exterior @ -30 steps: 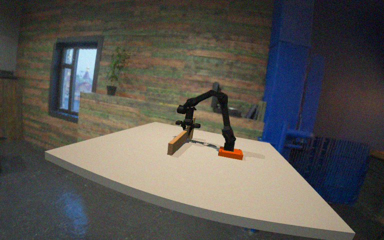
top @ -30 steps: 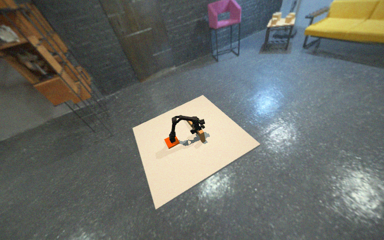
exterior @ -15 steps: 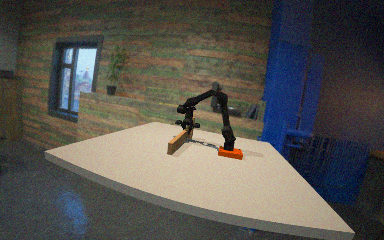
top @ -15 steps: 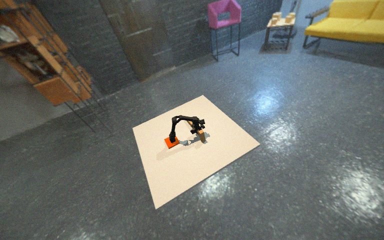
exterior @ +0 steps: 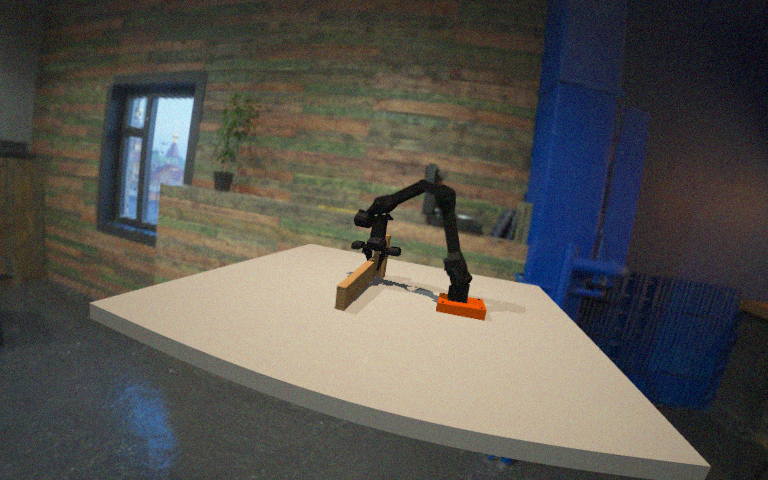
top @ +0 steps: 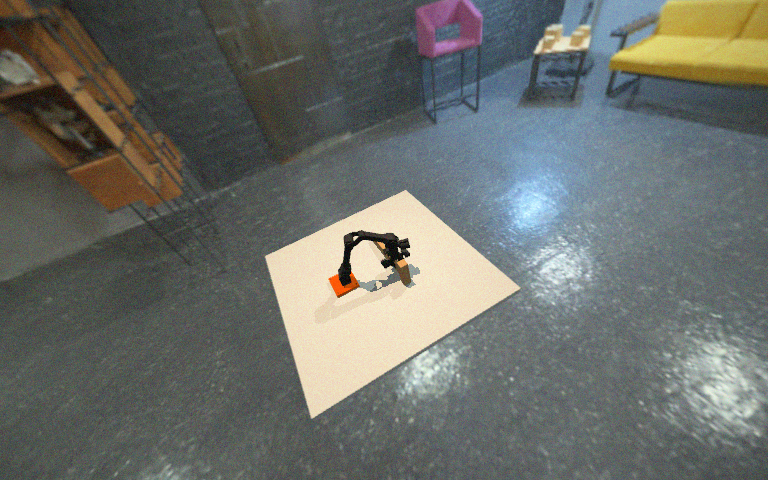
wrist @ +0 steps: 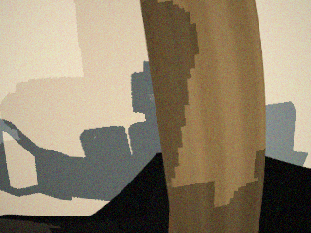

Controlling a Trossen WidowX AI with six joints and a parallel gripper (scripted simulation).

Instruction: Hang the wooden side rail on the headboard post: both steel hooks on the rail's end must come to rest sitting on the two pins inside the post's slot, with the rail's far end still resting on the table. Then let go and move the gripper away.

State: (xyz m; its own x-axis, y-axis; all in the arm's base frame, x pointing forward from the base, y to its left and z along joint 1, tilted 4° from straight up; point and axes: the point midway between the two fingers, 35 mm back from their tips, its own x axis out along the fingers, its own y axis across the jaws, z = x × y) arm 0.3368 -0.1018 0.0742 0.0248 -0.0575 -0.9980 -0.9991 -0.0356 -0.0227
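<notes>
The headboard post lies 10 cm to the right of my gripper tip and 4 cm above it.
</notes>
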